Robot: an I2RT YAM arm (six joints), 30 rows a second.
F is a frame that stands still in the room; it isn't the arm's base.
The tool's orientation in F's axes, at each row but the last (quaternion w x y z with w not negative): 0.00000 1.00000 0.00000 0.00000; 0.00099 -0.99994 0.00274 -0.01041; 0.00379 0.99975 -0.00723 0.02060; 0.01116 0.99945 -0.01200 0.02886; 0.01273 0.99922 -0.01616 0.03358; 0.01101 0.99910 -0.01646 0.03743; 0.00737 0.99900 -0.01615 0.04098; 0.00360 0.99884 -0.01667 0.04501; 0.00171 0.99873 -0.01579 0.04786; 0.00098 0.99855 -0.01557 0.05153
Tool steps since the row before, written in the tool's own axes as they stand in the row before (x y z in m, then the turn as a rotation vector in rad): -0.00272 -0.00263 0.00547 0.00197 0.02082 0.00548; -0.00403 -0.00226 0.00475 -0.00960 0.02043 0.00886; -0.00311 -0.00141 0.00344 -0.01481 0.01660 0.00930; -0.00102 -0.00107 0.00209 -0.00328 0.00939 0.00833; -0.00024 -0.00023 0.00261 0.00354 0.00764 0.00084; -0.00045 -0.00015 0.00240 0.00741 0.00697 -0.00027; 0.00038 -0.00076 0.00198 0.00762 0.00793 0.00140; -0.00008 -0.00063 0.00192 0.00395 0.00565 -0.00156; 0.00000 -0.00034 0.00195 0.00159 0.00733 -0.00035; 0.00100 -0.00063 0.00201 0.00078 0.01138 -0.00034
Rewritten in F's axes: -0.00272 0.00263 -0.00547 0.00197 -0.02082 -0.00548; -0.00392 0.00229 -0.00483 -0.00952 -0.02036 -0.00910; -0.00294 0.00143 -0.00358 -0.01466 -0.01646 -0.00978; -0.00087 0.00105 -0.00217 -0.00303 -0.00950 -0.00830; -0.00006 0.00017 -0.00263 0.00333 -0.00777 -0.00041; -0.00026 0.00011 -0.00243 0.00713 -0.00720 0.00097; 0.00057 0.00072 -0.00195 0.00744 -0.00819 -0.00066; 0.00011 0.00062 -0.00192 0.00360 -0.00576 0.00194; 0.00020 0.00033 -0.00194 0.00132 -0.00737 0.00051; 0.00122 0.00059 -0.00190 0.00039 -0.01140 0.00042
